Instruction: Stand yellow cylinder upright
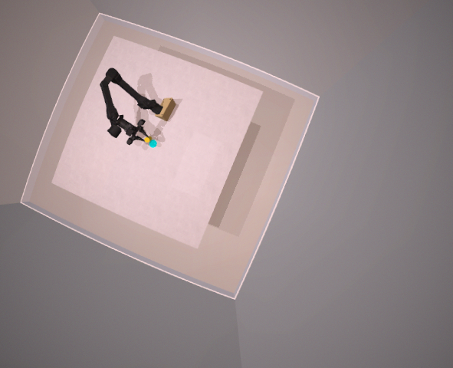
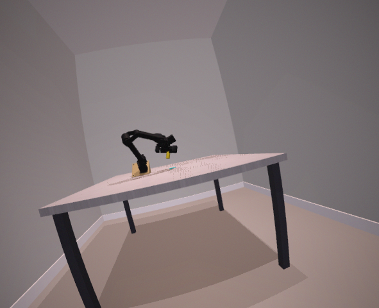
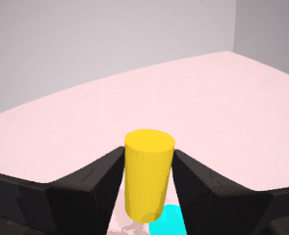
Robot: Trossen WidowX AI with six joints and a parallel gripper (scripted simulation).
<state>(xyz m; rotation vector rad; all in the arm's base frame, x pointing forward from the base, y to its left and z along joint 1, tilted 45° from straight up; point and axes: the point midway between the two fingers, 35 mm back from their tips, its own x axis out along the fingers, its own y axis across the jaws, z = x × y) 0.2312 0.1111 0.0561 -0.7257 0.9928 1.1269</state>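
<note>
The cyan circle is 14 cm below my gripper tip, 2 cm to the right of it and 1 cm ahead of it. From my gripper tip the other things lie so: yellow tall cylinder (2 cm below, 1 cm to the right, 1 cm behind).
</note>
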